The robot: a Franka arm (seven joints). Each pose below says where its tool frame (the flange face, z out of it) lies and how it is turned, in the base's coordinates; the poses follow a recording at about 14 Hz.
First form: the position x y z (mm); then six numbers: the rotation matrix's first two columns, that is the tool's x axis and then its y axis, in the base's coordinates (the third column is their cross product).
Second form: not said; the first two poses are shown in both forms.
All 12 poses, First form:
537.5 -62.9 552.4 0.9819 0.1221 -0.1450 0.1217 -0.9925 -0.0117
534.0 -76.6 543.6 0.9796 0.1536 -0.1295 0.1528 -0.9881 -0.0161
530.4 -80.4 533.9 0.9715 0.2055 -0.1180 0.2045 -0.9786 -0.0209
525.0 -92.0 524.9 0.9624 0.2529 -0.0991 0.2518 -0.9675 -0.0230
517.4 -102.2 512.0 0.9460 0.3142 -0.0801 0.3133 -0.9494 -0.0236
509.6 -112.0 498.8 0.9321 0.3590 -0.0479 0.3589 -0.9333 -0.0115
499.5 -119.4 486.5 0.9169 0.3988 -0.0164 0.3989 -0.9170 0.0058
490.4 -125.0 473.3 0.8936 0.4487 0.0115 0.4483 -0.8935 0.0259
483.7 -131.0 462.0 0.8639 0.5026 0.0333 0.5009 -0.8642 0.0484
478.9 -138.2 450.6 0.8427 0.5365 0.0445 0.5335 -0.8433 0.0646
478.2 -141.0 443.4 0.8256 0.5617 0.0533 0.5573 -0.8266 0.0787
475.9 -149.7 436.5 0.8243 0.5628 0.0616 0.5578 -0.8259 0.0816
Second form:
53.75 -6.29 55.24 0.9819 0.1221 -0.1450 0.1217 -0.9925 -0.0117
53.40 -7.66 54.36 0.9796 0.1536 -0.1295 0.1528 -0.9881 -0.0161
53.04 -8.04 53.39 0.9715 0.2055 -0.1180 0.2045 -0.9786 -0.0209
52.50 -9.20 52.49 0.9624 0.2529 -0.0991 0.2518 -0.9675 -0.0230
51.74 -10.22 51.20 0.9460 0.3142 -0.0801 0.3133 -0.9494 -0.0236
50.96 -11.20 49.88 0.9321 0.3590 -0.0479 0.3589 -0.9333 -0.0115
49.95 -11.94 48.65 0.9169 0.3988 -0.0164 0.3989 -0.9170 0.0058
49.04 -12.50 47.33 0.8936 0.4487 0.0115 0.4483 -0.8935 0.0259
48.37 -13.10 46.20 0.8639 0.5026 0.0333 0.5009 -0.8642 0.0484
47.89 -13.82 45.06 0.8427 0.5365 0.0445 0.5335 -0.8433 0.0646
47.82 -14.10 44.34 0.8256 0.5617 0.0533 0.5573 -0.8266 0.0787
47.59 -14.97 43.65 0.8243 0.5628 0.0616 0.5578 -0.8259 0.0816

